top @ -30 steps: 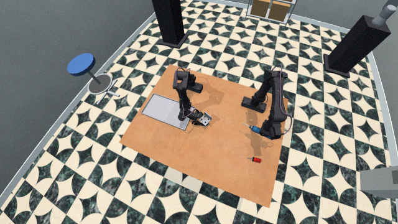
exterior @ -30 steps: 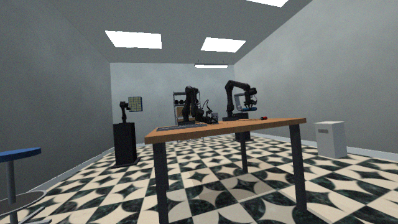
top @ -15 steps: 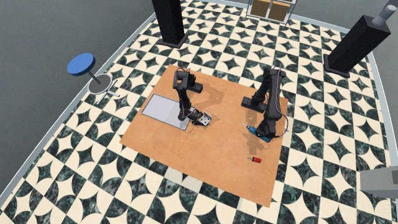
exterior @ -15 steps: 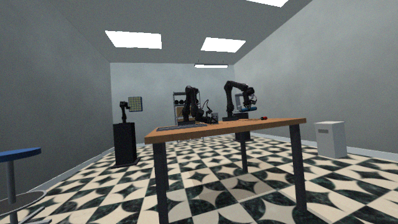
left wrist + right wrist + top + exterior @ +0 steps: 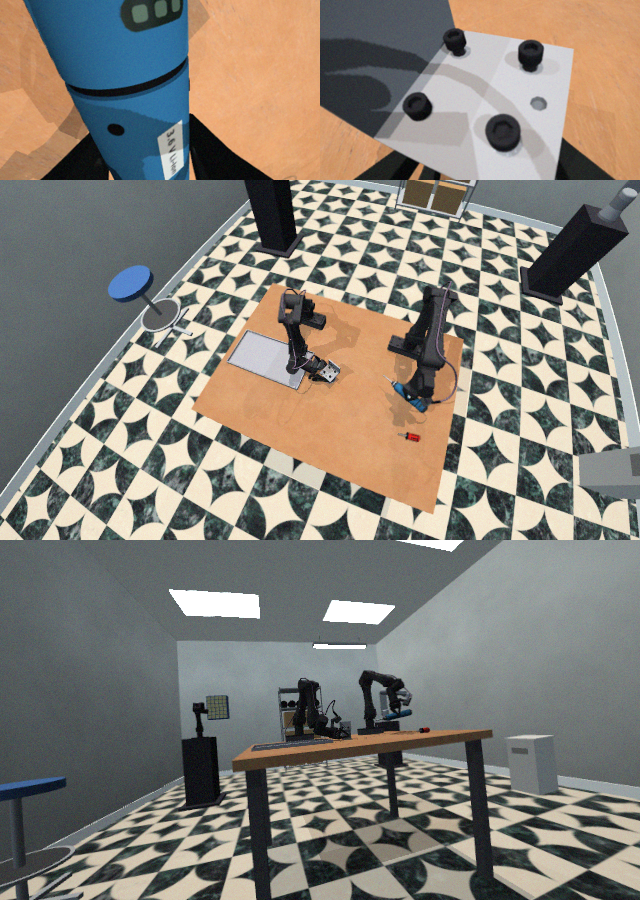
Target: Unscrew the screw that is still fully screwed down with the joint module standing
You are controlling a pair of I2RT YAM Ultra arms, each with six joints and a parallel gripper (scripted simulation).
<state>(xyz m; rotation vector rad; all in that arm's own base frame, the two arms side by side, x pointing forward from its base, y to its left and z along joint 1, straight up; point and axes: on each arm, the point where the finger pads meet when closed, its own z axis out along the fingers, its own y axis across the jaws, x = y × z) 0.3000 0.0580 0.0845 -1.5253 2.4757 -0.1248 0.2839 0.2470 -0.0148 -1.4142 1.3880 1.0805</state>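
The round joint module is right at my right hand. The rest, counted from my right hand: grey mat (330 mm to the right, 20 mm below, 10 mm ahead); grey bracket (50 mm above); screw (50 mm above, 20 mm to the right, 10 mm ahead).
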